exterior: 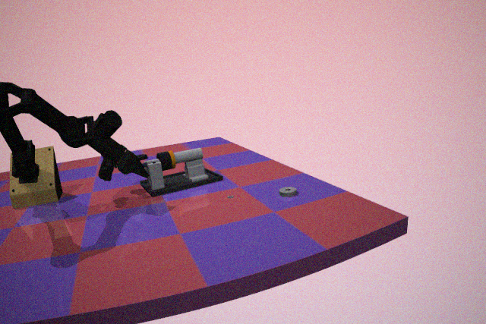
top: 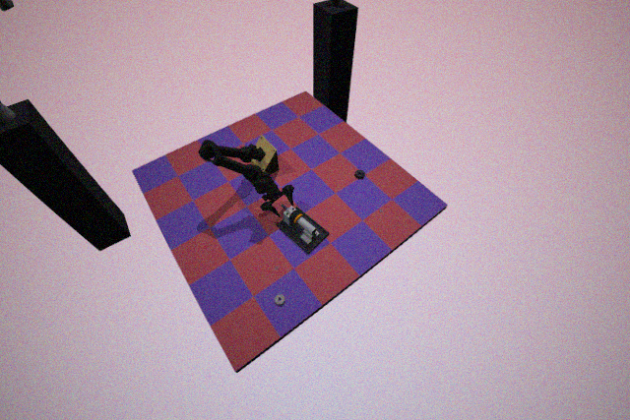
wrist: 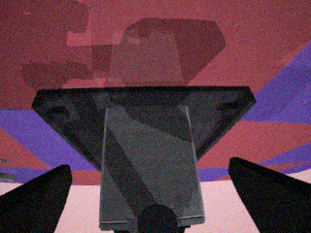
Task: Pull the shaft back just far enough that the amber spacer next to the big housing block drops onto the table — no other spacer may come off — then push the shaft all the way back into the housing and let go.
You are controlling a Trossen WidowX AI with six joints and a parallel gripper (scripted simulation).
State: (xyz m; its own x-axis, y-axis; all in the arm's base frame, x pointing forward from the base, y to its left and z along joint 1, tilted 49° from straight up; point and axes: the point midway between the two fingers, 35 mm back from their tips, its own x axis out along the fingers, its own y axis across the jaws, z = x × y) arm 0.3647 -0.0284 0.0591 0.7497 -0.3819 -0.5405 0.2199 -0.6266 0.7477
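The thin dark shaft is 50 mm ahead of my gripper tip, 30 mm above it and 10 mm to the left of it. From my gripper tip the other things lie so: grey ring 350 mm ahead, 250 mm to the right, 50 mm below; then amber spacer 90 mm ahead, 30 mm above, 20 mm to the left.
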